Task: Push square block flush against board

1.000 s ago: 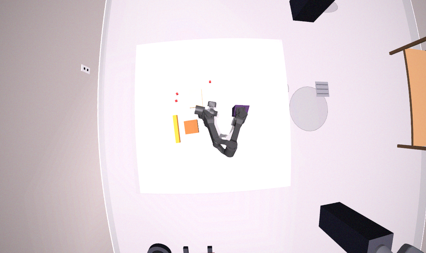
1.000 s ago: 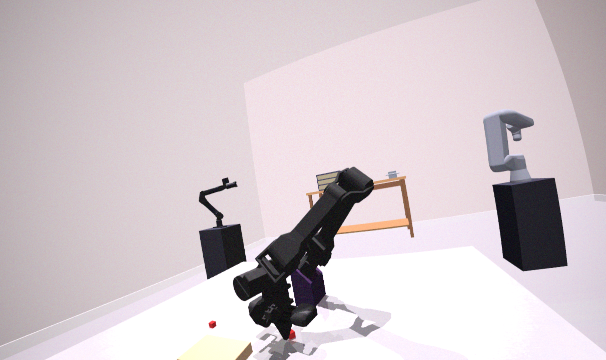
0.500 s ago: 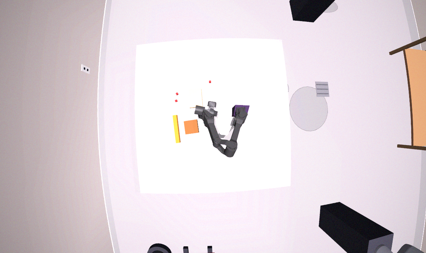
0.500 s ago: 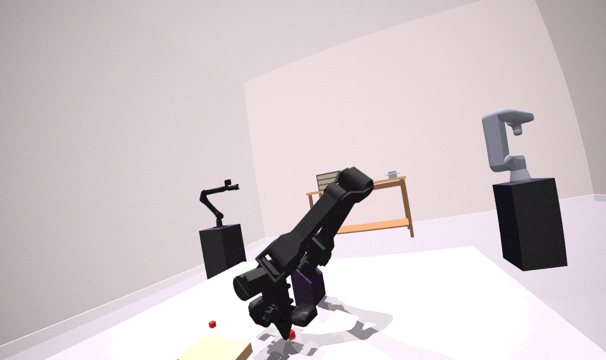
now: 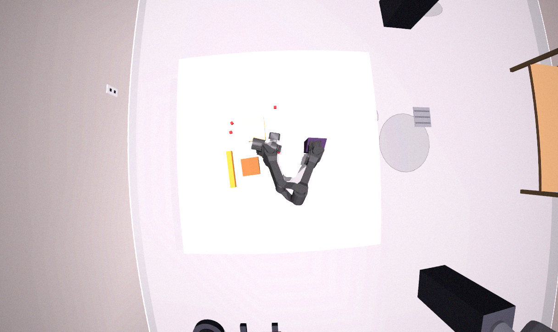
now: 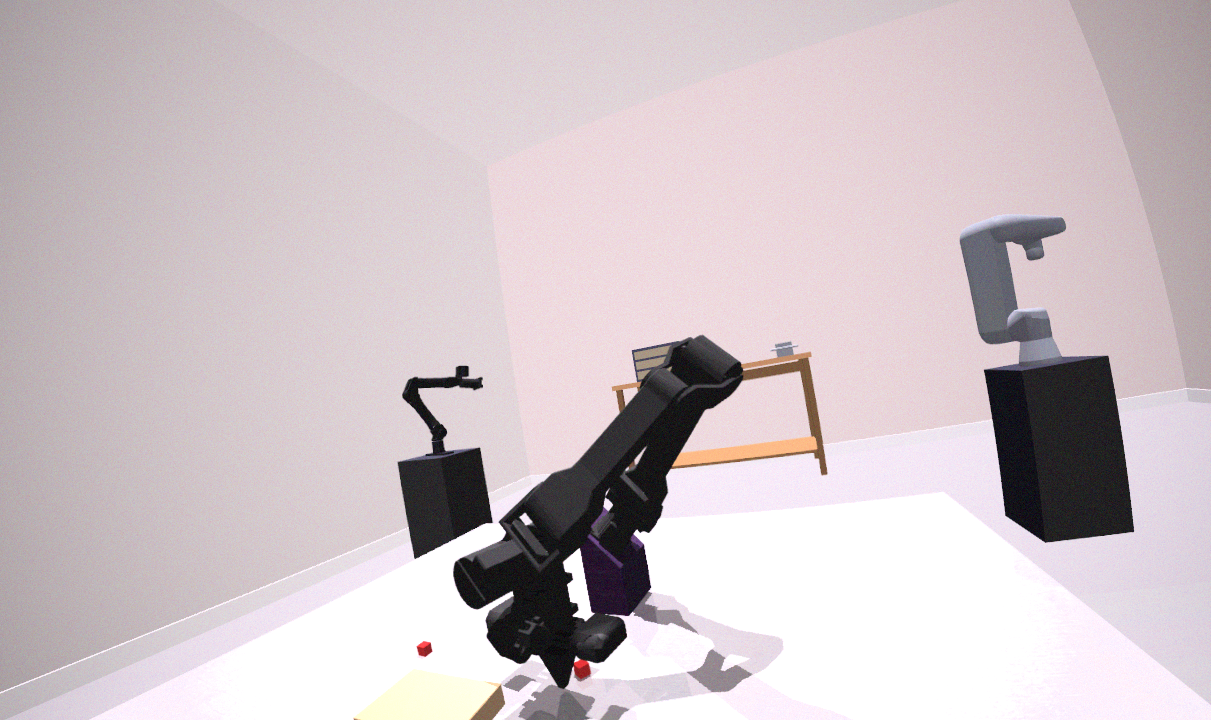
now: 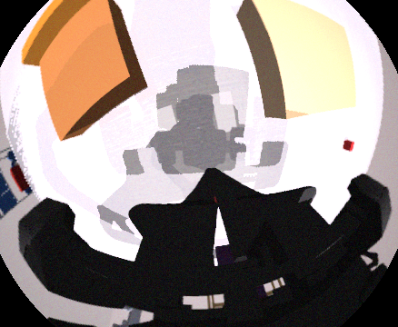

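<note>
Now: gripper tip 140 mm short of the orange square block, 90 mm to the right of it and 10 mm below it. Also, from my gripper tip: long orange band: 260 mm ahead, 100 mm to the left, 10 mm above; then pale yellow flat rectangle: 90 mm ahead, 140 mm to the right, 10 mm above.
</note>
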